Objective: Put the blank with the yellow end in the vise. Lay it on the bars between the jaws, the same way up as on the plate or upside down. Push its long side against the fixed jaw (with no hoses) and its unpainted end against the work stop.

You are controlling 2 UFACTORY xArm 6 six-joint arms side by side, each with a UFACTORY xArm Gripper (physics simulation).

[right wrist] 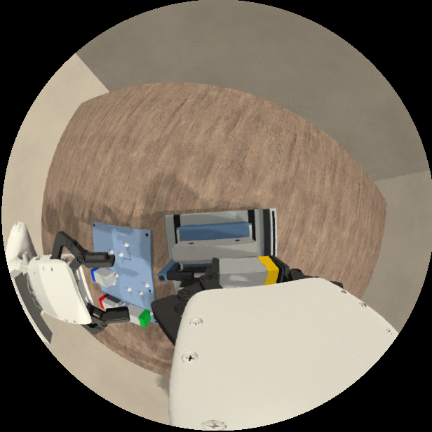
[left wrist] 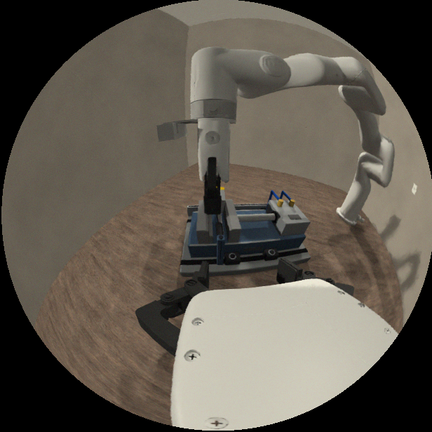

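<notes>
My right gripper (right wrist: 243,267) (left wrist: 212,203) is shut on the blank with the yellow end (right wrist: 242,272), one finger at each end. The blank is over the vise (left wrist: 250,247) (right wrist: 170,232), alongside the fixed jaw (right wrist: 215,251) (left wrist: 203,226); its height over the bars is hidden. Its yellow end points away from the blue work stop (left wrist: 220,250) (right wrist: 165,270), its unpainted end toward it. The movable jaw (left wrist: 232,226) stands apart from the fixed jaw. My left gripper (left wrist: 244,271) (right wrist: 120,289) is open and empty, in front of the vise and over the plate's side.
The blue plate (right wrist: 137,250) lies beside the vise, on the work stop's side. Blanks with a blue end (right wrist: 104,277), a red end (right wrist: 111,301) and a green end (right wrist: 139,316) are at it, near my left fingers. The hose block (left wrist: 290,220) stands at the vise's far right.
</notes>
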